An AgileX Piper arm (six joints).
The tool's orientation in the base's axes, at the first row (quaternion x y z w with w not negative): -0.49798, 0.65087, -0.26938, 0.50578
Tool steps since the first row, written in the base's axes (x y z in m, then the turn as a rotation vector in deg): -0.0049, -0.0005, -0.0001, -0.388, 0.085, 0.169; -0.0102, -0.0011, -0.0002, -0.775, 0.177, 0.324; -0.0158, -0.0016, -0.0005, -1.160, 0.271, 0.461; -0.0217, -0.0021, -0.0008, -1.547, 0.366, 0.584; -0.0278, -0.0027, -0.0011, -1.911, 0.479, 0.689; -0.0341, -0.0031, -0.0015, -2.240, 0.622, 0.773
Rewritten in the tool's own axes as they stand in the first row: 0.0005, 0.0017, -0.0046, -0.147, 0.032, -0.405; 0.0010, 0.0036, -0.0096, -0.295, 0.078, -0.802; 0.0015, 0.0058, -0.0147, -0.438, 0.139, -1.192; 0.0021, 0.0081, -0.0202, -0.577, 0.214, -1.578; 0.0027, 0.0104, -0.0258, -0.724, 0.301, -1.934; 0.0032, 0.0130, -0.0316, -0.891, 0.404, -2.246
